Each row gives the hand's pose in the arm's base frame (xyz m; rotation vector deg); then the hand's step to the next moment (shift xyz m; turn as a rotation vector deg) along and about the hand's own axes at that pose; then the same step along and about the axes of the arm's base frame.
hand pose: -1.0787 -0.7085 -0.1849 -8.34 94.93 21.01
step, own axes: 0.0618 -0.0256 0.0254 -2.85 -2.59 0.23
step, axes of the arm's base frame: 0.0242 -0.0085 -0.0668 1.37 -2.70 2.39
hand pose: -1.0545 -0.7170 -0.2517 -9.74 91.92 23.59
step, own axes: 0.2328 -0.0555 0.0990 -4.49 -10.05 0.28
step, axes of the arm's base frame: 0.0926 0.0170 -0.2413 4.19 -9.78 2.83
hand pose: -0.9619 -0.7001 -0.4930 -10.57 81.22 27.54
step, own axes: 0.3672 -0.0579 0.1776 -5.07 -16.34 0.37
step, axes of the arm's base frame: 0.2129 0.0972 -0.3390 6.90 -15.47 2.41
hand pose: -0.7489 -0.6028 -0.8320 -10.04 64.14 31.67
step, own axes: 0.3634 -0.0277 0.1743 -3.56 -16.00 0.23
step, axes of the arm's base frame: 0.2697 0.1672 -0.2500 7.10 -14.74 1.05
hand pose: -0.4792 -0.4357 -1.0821 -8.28 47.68 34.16
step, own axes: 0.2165 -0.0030 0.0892 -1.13 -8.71 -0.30
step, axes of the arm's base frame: 0.1726 0.1238 -0.0985 4.01 -7.81 -0.30
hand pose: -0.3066 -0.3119 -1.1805 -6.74 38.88 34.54
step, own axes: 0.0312 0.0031 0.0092 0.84 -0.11 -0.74
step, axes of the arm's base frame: 0.0226 0.0204 -0.0119 0.17 0.10 -1.11
